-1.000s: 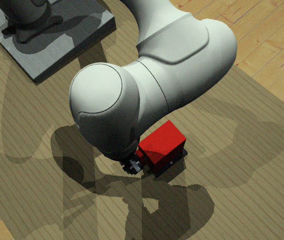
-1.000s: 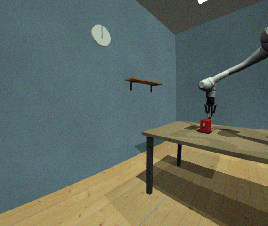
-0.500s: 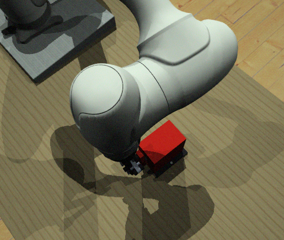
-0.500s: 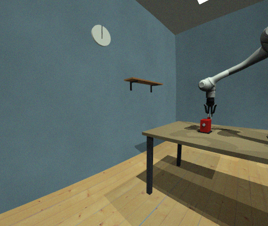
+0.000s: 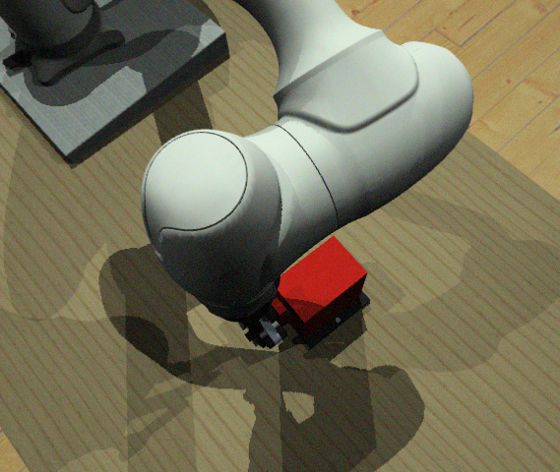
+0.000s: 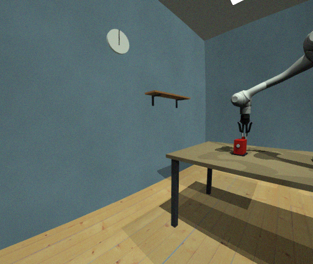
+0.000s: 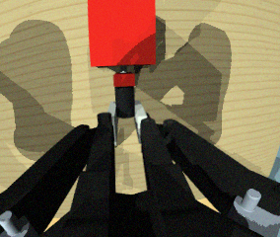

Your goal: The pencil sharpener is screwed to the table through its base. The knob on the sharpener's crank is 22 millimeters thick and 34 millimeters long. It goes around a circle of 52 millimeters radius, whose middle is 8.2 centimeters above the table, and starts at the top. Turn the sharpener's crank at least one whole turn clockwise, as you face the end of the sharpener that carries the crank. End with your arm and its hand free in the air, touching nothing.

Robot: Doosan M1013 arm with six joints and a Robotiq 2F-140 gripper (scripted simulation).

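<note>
My hand is 2 cm to the right of the crank knob and 1 cm above it. Round my hand: sharpener crank (2 cm to the left, 2 cm below).
</note>
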